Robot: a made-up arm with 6 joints.
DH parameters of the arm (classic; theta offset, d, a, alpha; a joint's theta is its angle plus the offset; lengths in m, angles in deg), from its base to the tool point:
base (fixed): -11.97 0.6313 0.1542 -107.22
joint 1: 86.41 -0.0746 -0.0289 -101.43
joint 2: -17.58 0.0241 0.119 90
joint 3: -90 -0.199 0.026 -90
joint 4: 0 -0.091 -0.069 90
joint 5: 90 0.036 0.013 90
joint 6: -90 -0.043 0.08 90
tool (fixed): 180 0.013 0 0
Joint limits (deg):
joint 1: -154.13..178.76
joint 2: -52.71..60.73
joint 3: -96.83..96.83
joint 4: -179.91..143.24
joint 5: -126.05..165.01
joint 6: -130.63..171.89
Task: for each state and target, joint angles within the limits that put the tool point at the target. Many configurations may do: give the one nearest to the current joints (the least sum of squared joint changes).
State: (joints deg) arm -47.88 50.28 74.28 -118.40 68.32 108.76
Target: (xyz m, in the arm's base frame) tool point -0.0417 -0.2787 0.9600
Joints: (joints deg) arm -53.27 60.61 66.82 -93.98 69.71 119.05
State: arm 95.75 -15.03 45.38 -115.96 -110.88 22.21
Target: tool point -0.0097 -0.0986 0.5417
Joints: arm 76.20 -43.70 37.99 -130.27 -118.62 38.35
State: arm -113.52 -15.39 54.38 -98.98 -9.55 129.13
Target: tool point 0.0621 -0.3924 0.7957
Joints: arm -122.79 20.54 67.39 -98.73 3.41 144.96
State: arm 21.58 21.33 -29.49 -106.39 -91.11 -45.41
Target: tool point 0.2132 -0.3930 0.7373
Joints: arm 31.18 32.33 -14.30 -122.16 -85.39 -45.06
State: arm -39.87 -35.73 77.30 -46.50 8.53 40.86
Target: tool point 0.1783 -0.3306 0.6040
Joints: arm -30.25 -17.96 71.77 -17.11 9.60 56.73
